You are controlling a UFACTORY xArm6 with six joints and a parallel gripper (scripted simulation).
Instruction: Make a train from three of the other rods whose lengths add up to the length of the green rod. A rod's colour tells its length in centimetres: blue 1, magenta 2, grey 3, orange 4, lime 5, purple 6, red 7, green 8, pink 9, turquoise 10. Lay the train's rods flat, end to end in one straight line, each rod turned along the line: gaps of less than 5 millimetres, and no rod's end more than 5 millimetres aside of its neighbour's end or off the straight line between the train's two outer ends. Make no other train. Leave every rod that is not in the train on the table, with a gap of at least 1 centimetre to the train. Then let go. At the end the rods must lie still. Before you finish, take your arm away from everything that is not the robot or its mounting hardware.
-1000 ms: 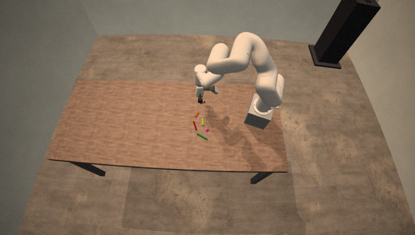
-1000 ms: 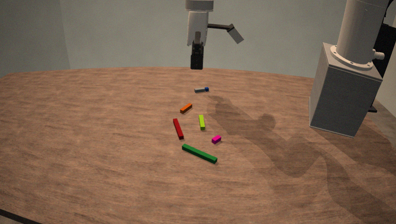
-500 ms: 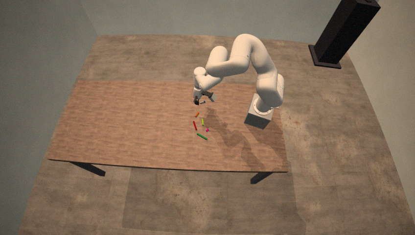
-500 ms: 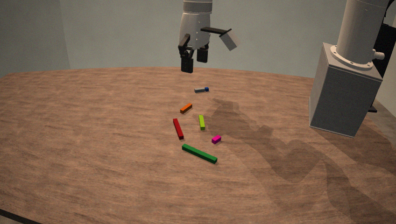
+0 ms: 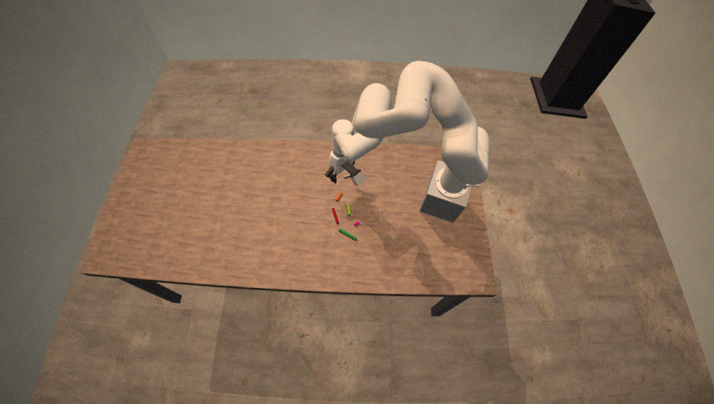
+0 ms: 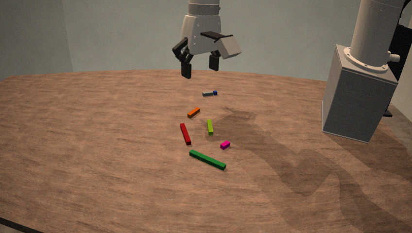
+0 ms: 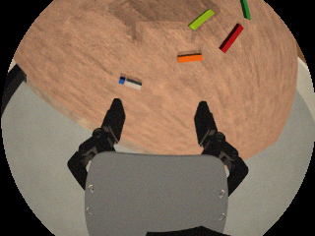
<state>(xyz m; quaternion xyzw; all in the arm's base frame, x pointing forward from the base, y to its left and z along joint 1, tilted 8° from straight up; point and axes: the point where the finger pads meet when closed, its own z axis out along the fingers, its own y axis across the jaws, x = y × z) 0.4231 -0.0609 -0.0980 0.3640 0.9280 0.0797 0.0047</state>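
Now: hand 1 cm short of the orange rod, 6 cm to the right of it and 10 cm above it. From my hand the other things lie so: small blue rod: 4 cm behind, 6 cm to the right, 10 cm below; grey rod: 2 cm behind, 5 cm to the right, 10 cm below; lime rod: 4 cm behind, 11 cm to the left, 10 cm below.
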